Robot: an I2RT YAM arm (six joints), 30 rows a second.
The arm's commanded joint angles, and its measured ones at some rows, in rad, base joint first. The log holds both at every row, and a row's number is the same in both.
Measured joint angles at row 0:
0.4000, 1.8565, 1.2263, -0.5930, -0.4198, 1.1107
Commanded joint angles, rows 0 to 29:
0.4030, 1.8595, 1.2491, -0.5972, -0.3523, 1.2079
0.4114, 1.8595, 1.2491, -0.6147, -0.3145, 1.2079
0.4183, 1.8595, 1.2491, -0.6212, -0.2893, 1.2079
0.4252, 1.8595, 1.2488, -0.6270, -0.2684, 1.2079
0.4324, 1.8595, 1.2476, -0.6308, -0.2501, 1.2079
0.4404, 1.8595, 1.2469, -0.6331, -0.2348, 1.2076
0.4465, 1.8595, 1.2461, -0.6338, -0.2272, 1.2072
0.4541, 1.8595, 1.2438, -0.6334, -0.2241, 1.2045
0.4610, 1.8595, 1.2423, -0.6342, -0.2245, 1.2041
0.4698, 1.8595, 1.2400, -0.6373, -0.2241, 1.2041
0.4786, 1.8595, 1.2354, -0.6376, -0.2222, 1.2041
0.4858, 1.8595, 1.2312, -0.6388, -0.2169, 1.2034
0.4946, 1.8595, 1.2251, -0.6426, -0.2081, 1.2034
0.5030, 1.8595, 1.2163, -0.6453, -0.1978, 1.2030
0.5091, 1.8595, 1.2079, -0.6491, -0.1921, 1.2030
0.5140, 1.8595, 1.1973, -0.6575, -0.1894, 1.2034
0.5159, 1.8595, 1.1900, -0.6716, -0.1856, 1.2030
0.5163, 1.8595, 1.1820, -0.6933, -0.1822, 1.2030
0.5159, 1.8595, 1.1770, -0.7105, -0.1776, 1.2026
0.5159, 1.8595, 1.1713, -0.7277, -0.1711, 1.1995
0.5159, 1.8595, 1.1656, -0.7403, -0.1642, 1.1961
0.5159, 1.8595, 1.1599, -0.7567, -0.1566, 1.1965
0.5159, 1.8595, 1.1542, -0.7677, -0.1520, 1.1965
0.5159, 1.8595, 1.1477, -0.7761, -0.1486, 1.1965
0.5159, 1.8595, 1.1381, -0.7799, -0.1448, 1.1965
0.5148, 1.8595, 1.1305, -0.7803, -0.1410, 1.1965
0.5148, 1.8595, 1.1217, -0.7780, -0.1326, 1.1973
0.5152, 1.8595, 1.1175, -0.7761, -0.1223, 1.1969
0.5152, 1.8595, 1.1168, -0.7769, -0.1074, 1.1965
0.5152, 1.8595, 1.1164, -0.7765, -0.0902, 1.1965
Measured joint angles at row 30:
0.5087, 1.8565, 1.1282, -0.7788, -0.1539, 1.1999
